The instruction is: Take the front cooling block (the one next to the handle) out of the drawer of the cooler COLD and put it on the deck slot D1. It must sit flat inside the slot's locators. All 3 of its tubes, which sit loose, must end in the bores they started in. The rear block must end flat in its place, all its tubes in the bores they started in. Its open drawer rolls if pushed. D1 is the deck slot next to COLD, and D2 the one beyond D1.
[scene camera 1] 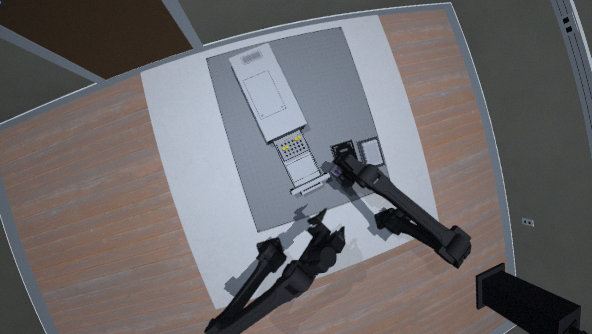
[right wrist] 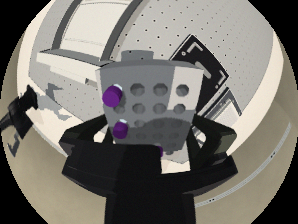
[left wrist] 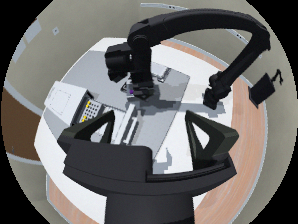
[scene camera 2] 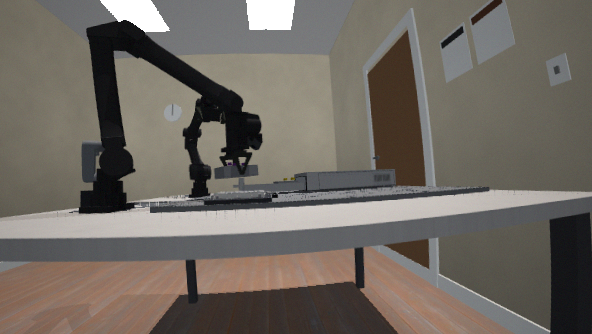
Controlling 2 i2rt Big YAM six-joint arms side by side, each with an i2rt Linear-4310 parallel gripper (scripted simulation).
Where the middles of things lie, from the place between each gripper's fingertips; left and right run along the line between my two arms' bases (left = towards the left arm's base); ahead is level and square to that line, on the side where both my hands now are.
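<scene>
Deck slot D1 [right wrist: 208,88] is 200 mm to the right of my left hand, 190 mm ahead of it and 320 mm below it. As for the drawer [scene camera 1: 303,170], my left hand is 290 mm above it, 230 mm short of it and 40 mm to the right of it.
Counting from my right hand instead, I find the drawer 9 cm ahead, 19 cm to the left and 5 cm below. The deck slot D1 is 6 cm ahead of my right hand, 5 cm to the right of it and 8 cm below it.
</scene>
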